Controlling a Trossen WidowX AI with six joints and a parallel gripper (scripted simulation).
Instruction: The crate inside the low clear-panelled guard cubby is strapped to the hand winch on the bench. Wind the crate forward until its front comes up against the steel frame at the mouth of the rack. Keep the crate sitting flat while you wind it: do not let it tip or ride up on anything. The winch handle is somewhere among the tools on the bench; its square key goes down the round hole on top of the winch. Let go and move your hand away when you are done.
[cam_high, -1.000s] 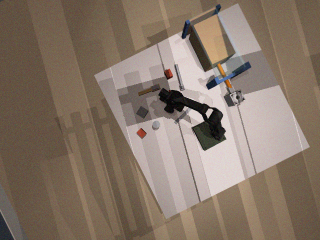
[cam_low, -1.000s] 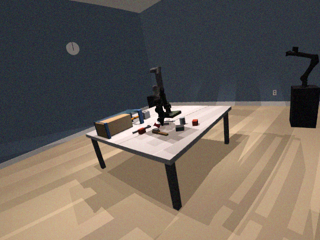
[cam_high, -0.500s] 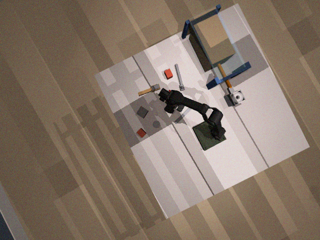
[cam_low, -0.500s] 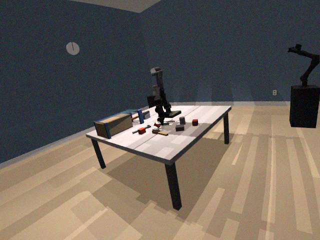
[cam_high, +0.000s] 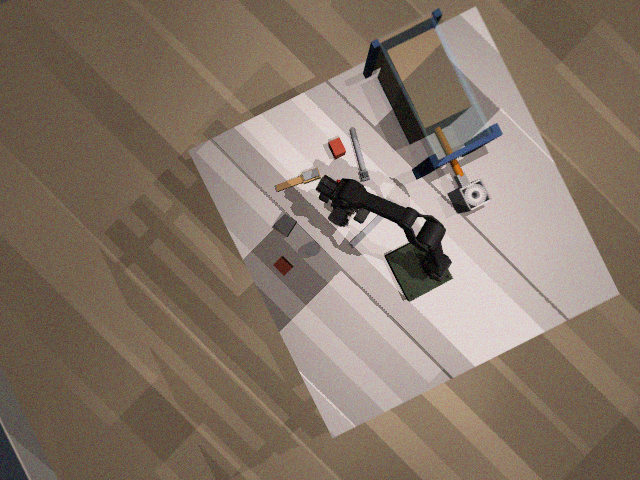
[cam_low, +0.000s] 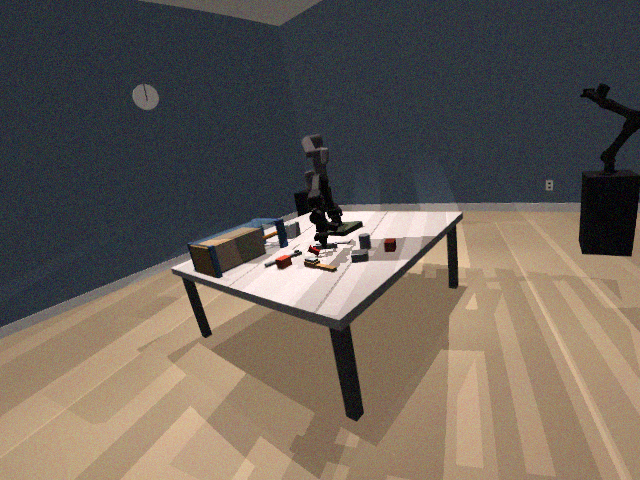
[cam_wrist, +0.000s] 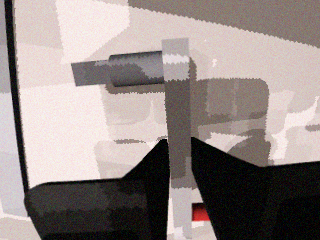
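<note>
My gripper tip is 60 mm short of the red knob, 20 mm to the left of it and 10 mm below it. Round my gripper tip: wooden-handled brush (180 mm ahead, 90 mm to the left); winch handle (10 mm to the right, 10 mm ahead, 10 mm above); flat grey bar (130 mm behind, 50 mm to the right, 20 mm below).
</note>
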